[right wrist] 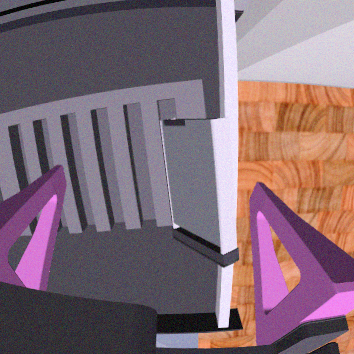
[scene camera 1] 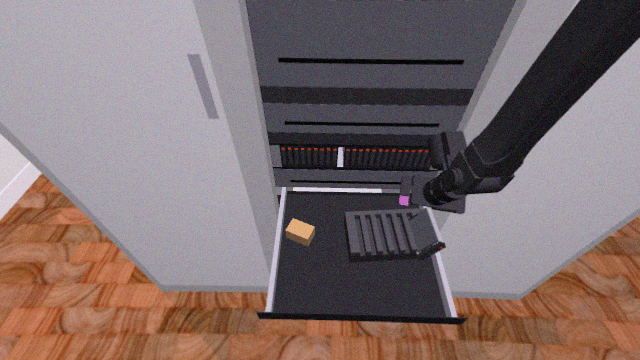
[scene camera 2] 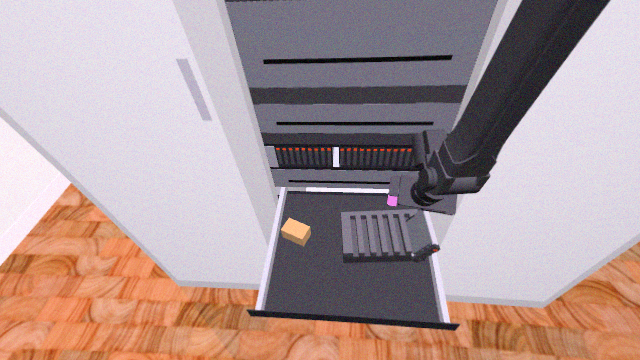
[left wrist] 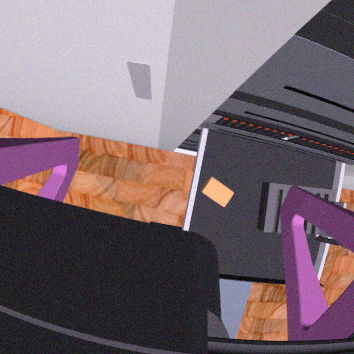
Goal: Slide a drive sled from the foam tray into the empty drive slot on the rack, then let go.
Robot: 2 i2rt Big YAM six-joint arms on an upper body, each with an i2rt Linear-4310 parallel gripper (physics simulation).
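Frame: origin at the left arm's base, x up, y back, z right, level; millimetres.
Where they show: left gripper, fingertip midpoint: (left wrist: 185, 174); right gripper, fingertip midpoint: (right wrist: 158, 182) (scene camera 1: 422, 199).
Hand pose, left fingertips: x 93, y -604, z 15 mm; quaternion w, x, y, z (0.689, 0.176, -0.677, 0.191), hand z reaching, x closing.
After its pixels a point has its place.
A drive sled (scene camera 1: 425, 229) @[x -462, y -553, z 501 mm] (scene camera 2: 421, 232) @[x -462, y -549, z 502 mm] (right wrist: 192, 175) @[x -466, y -564, z 498 mm] leans to the right out of the rightmost slot of the foam tray (scene camera 1: 353, 237) @[x -491, y -541, z 314 mm] (scene camera 2: 348, 240) @[x -491, y -534, z 317 mm] (right wrist: 187, 95) @[x -491, y -629, z 496 mm], against the drawer's side wall. Its dark front end has a red mark. The tray's other slots are empty. My right gripper (right wrist: 158, 182) @[x -372, y -585, z 476 mm] is open above the tray, one finger on each side of the sled with gaps between; in the scene cameras its body hides part of its fingers. My left gripper (left wrist: 185, 174) @[x 93, y -604, z 15 mm] is open and empty, away from the tray. The rack row (scene camera 1: 310, 158) @[x -378, y -727, z 192 mm] (scene camera 2: 304, 158) @[x -378, y -727, z 188 mm] (left wrist: 255, 128) @[x -366, y -726, z 190 mm] holds red-tabbed drives, with a pale upright strip at its middle.
An orange-tan block (scene camera 1: 300, 231) @[x -506, y -566, z 168 mm] (scene camera 2: 296, 231) @[x -506, y -565, z 171 mm] (left wrist: 218, 192) @[x -506, y -574, z 169 mm] lies in the left part of the open drawer (scene camera 1: 320, 290) @[x -546, y -417, z 227 mm] (scene camera 2: 310, 290) @[x -545, y -417, z 222 mm]. The drawer has pale side walls. Large pale cabinet panels stand on both sides of the rack. My right arm comes in from the upper right.
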